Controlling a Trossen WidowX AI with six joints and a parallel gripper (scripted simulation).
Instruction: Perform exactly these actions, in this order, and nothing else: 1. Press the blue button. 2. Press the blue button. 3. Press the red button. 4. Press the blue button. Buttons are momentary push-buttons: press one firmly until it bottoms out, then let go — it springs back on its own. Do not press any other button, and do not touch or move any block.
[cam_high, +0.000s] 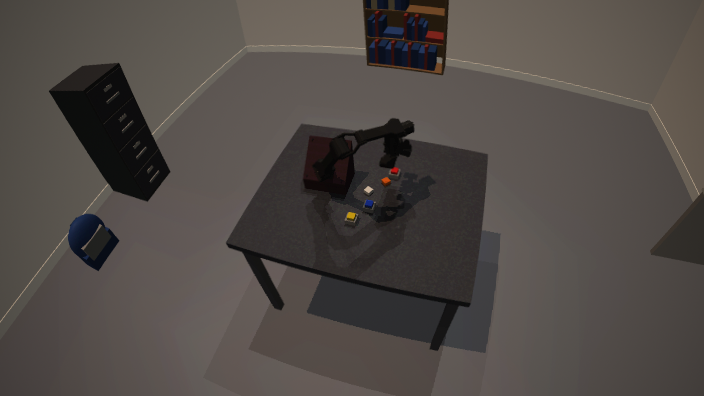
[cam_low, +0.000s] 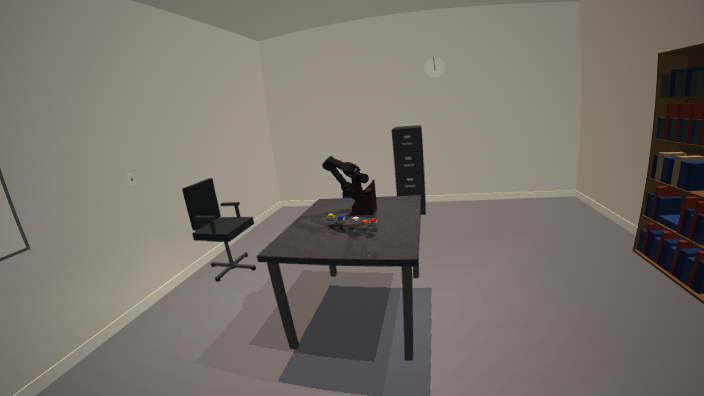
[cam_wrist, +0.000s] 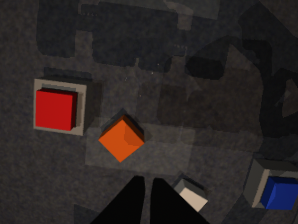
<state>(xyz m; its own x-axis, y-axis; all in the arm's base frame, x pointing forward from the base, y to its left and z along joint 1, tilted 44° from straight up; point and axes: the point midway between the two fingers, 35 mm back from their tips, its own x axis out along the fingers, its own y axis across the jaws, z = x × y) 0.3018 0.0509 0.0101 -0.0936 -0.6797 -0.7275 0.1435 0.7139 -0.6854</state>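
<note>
The red button lies 110 mm below my gripper tip, 80 mm to the left of it and 10 mm ahead of it. Round my gripper tip: white block (130 mm below, 100 mm behind, 50 mm to the right); blue button (140 mm to the right, 110 mm below, 90 mm behind); orange block (130 mm below, 30 mm behind, 20 mm to the left).
</note>
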